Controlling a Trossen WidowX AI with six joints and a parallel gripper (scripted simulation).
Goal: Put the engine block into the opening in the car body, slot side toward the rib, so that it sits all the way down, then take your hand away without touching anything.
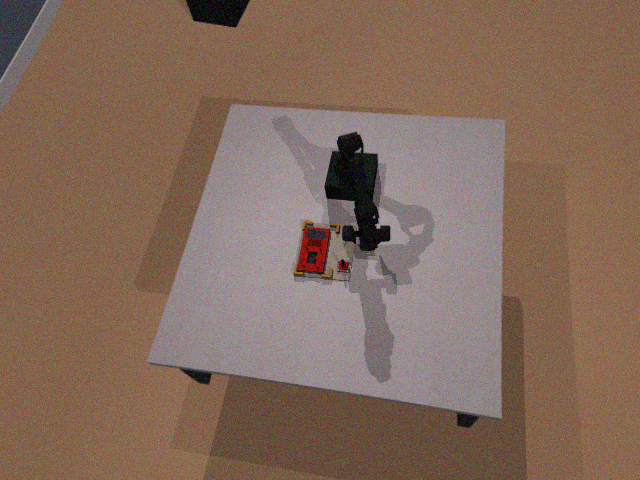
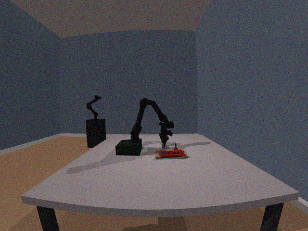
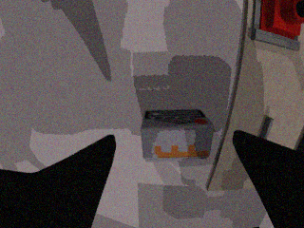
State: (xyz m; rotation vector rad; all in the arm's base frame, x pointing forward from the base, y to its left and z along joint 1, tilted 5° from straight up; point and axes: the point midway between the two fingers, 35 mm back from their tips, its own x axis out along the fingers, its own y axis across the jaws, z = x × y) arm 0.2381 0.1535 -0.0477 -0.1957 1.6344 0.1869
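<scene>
Now: the grey engine block 10 mm behind my gripper tip and 20 mm below it.
</scene>
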